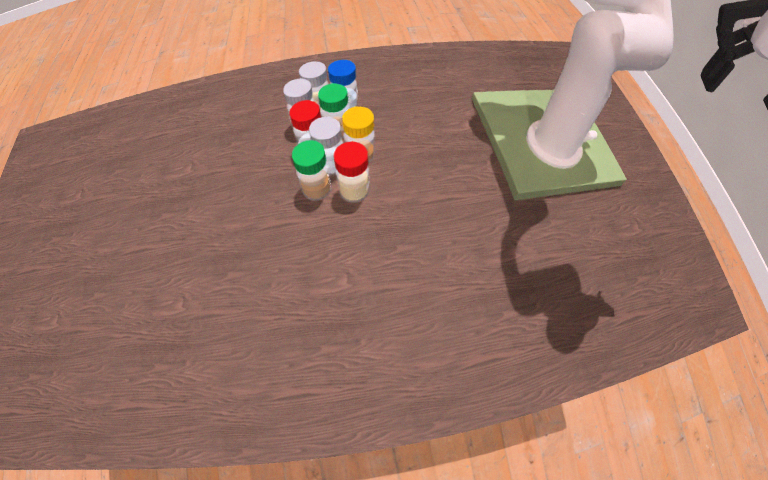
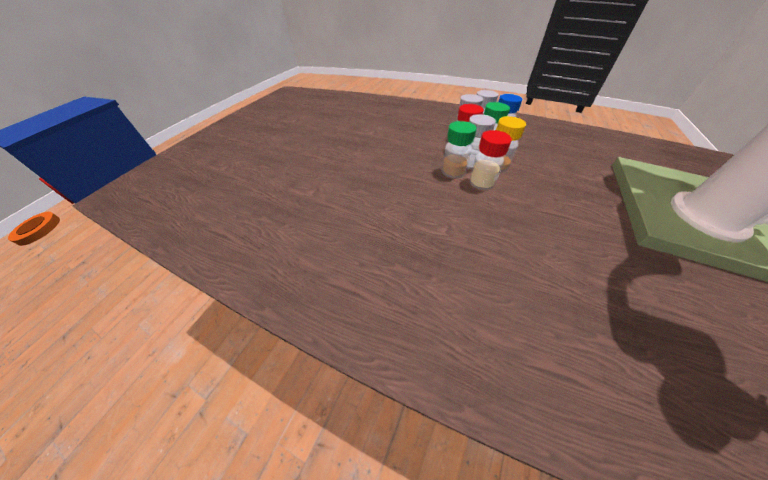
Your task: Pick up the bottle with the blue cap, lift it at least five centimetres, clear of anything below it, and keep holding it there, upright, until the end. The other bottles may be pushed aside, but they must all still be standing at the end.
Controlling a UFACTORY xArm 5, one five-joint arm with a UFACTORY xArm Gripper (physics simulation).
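Places are measured from the arm's base along level axes (x ahead, y left, z up), in metres.
Where they show: gripper, fingertip midpoint: (image 1: 737, 97); arm's base, link origin: (image 1: 554, 144) (image 2: 707, 216).
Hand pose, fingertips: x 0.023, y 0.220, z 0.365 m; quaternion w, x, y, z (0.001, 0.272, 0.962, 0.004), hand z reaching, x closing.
Observation:
Things, the pixels of their centre, and the offset from my fingertips. Level surfaces: height alone.
- bottle with the blue cap, body centre: (image 1: 343, 86) (image 2: 504, 118) dx +0.362, dy -0.459, dz -0.338 m
- grey-capped bottle, body centre: (image 1: 315, 88) (image 2: 482, 114) dx +0.419, dy -0.474, dz -0.338 m
- green-capped bottle, body centre: (image 1: 335, 112) (image 2: 491, 128) dx +0.395, dy -0.389, dz -0.338 m
- yellow-capped bottle, body centre: (image 1: 359, 136) (image 2: 504, 145) dx +0.366, dy -0.312, dz -0.338 m
- red-capped bottle, body centre: (image 1: 352, 173) (image 2: 488, 161) dx +0.398, dy -0.234, dz -0.338 m
- dark wooden table, surface height: dz -0.391 m
The bottle with the blue cap (image 1: 342, 72) (image 2: 510, 103) stands upright at the back right corner of the bottle group, its body mostly hidden. A grey-capped bottle (image 1: 312, 74) (image 2: 487, 96) stands to its left, and a green-capped bottle (image 1: 333, 97) (image 2: 496, 111) stands just in front. A yellow-capped bottle (image 1: 357, 121) (image 2: 511, 128) and a red-capped bottle (image 1: 351, 159) (image 2: 495, 143) stand nearer the front. All visible bottles are upright. My gripper (image 1: 739, 93) is open and empty, high at the right edge and partly cut off, far from the bottles.
The bottles stand on the dark wooden table (image 1: 226, 283) (image 2: 339, 226). The arm's base sits on a green plate (image 1: 529, 181) (image 2: 668, 240) right of them. Beyond the table are a black slatted object (image 2: 583, 50), a blue box (image 2: 84, 152) and an orange ring (image 2: 50, 220).

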